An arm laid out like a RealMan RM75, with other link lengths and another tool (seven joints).
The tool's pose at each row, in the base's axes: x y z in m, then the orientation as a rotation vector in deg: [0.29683, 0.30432, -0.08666, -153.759, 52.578, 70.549]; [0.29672, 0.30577, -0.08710, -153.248, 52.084, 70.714]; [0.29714, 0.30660, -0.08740, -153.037, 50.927, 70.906]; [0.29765, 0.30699, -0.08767, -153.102, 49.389, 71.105]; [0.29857, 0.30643, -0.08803, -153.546, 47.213, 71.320]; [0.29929, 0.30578, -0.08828, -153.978, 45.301, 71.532]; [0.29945, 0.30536, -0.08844, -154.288, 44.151, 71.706]
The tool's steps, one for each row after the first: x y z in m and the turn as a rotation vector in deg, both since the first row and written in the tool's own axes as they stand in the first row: [-0.00046, -0.00122, 0.00078, 0.296, -0.386, -0.382]; [-0.00045, -0.00218, 0.00093, 0.342, -0.697, -1.165]; [-0.00019, -0.00283, 0.00088, 0.160, -0.907, -2.163]; [0.00080, -0.00293, 0.00035, -0.348, -0.985, -3.525]; [0.00167, -0.00283, -0.00015, -0.859, -1.035, -4.703]; [0.00207, -0.00260, -0.00027, -1.239, -1.057, -5.391]
